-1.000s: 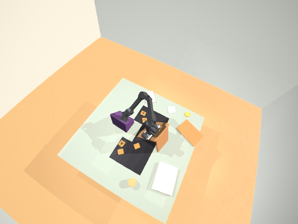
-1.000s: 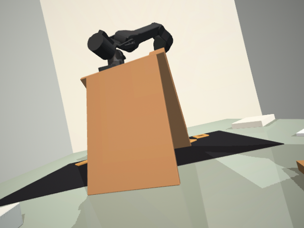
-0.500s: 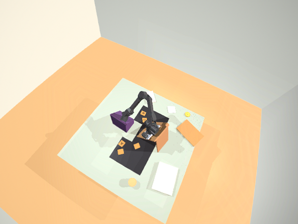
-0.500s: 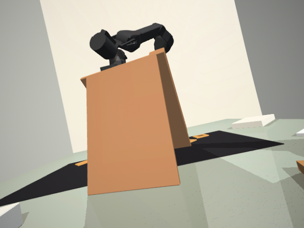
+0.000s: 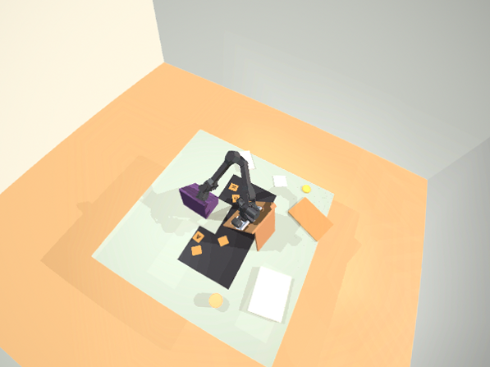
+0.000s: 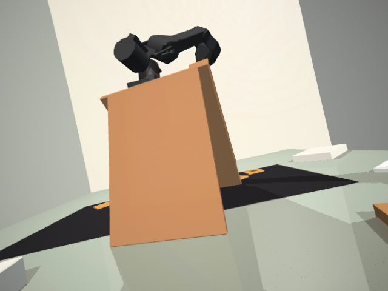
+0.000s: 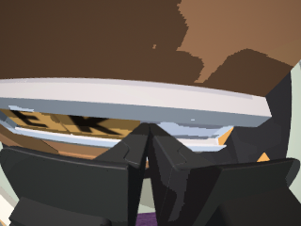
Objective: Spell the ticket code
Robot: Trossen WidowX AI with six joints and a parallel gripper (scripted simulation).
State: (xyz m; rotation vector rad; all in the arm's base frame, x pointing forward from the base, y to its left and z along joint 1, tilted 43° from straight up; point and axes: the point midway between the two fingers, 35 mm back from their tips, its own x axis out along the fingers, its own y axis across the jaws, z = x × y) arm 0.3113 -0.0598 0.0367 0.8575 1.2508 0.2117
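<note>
Right now my gripper tip is 21 cm to the right of the orange tile marked q, 18 cm above it and 14 cm past it. The rest, counted from my gripper tip: white ticket (9 cm below, 6 cm behind, 2 cm to the left); then black mat (18 cm below, 12 cm behind, 1 cm to the left); then white block (32 cm to the right, 32 cm ahead, 16 cm below).
</note>
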